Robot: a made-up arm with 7 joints.
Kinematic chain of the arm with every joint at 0, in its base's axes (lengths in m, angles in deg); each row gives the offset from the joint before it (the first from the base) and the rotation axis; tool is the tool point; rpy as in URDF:
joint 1: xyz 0 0 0.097 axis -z
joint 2: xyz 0 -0.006 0.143 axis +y
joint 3: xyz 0 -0.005 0.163 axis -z
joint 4: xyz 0 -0.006 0.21 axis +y
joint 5: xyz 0 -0.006 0.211 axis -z
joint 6: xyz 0 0 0.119 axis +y
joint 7: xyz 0 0 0.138 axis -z
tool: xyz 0 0 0 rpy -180 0 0
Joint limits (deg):
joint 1: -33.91..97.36
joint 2: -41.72..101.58
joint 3: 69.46..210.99
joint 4: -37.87..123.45
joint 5: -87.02..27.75
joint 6: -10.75..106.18
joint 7: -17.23..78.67
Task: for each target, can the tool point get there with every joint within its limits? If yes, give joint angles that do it. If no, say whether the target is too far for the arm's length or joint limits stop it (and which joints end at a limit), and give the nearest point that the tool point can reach.
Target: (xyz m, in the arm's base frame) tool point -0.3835 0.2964 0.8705
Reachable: yes | joints 36.10 -26.54 172.94 6.87 17.60 48.02 4.04
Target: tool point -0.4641 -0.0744 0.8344
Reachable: yes | joints 20.74 -9.92 141.46 52.84 -0.41 -0.02 46.59
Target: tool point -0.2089 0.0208 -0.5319
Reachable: no: joint limits stop it (at a limit: joint 1, joint 2, joint 3, joint 5) | nearest point -0.2966 -0.1304 -0.0285 | short by 0.533 m
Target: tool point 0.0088 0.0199 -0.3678
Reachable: no: joint limits stop it (at a limit: joint 1, joint 2, joint 3, joint 4) | nearest point 0.2261 -0.0958 0.0030 | short by 0.445 m
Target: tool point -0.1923 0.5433 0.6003
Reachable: yes | joints 71.30 -22.82 189.33 54.77 -44.42 48.62 10.64
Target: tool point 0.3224 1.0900 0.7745
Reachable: no: too far | nearest point 0.1726 0.6714 0.6472 | short by 0.462 m
